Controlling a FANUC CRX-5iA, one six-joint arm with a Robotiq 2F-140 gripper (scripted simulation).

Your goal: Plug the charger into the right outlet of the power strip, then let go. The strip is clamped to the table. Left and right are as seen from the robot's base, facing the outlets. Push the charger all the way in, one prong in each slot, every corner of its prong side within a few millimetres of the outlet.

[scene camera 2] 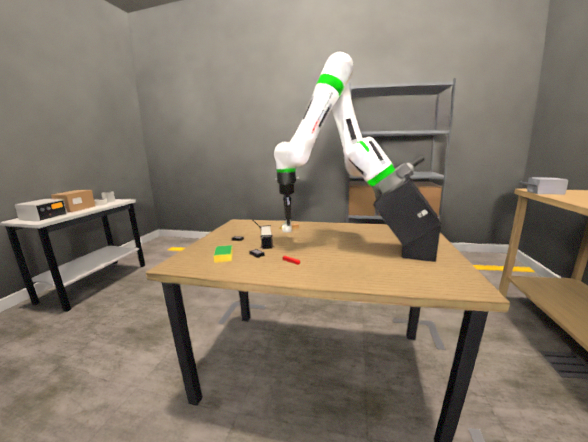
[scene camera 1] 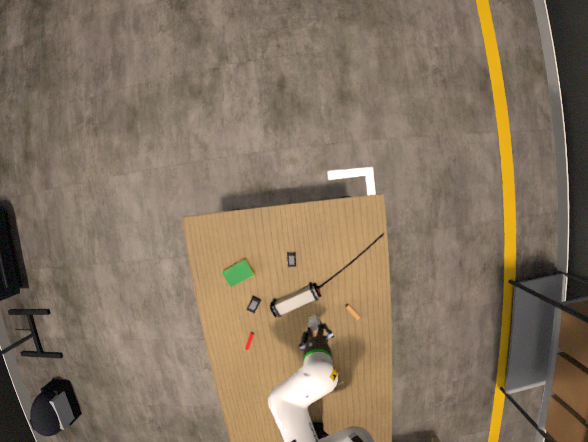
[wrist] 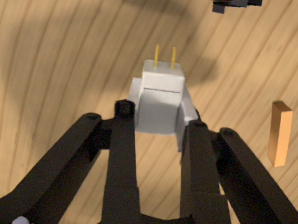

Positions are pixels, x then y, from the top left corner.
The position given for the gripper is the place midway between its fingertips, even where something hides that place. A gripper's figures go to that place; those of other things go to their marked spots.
Scene:
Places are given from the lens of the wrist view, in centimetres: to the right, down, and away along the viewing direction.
gripper (wrist: 157,95): 1, -1, 21
charger (wrist: 161,88): 1, -2, 17

